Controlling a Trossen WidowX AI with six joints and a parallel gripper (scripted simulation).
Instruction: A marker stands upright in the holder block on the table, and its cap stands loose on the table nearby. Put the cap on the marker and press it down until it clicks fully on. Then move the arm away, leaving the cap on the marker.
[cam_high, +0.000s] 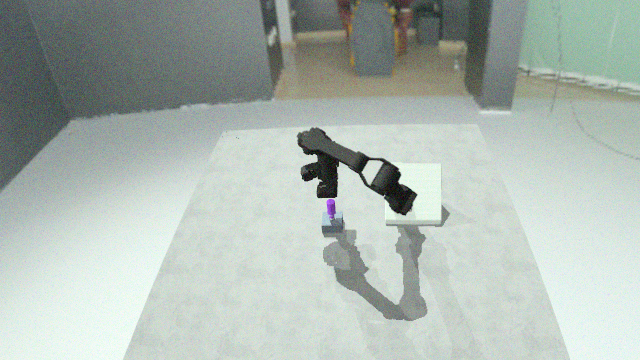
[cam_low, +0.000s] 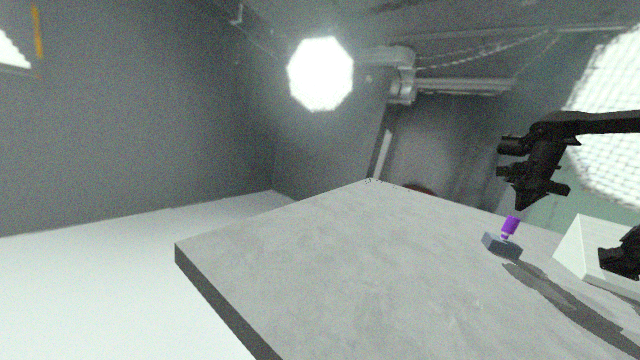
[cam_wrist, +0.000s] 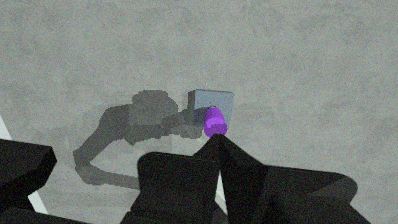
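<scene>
Right now my gripper tip is 50 mm above the marker cap. The rest, counted from my gripper tip: holder block: 120 mm below.
</scene>
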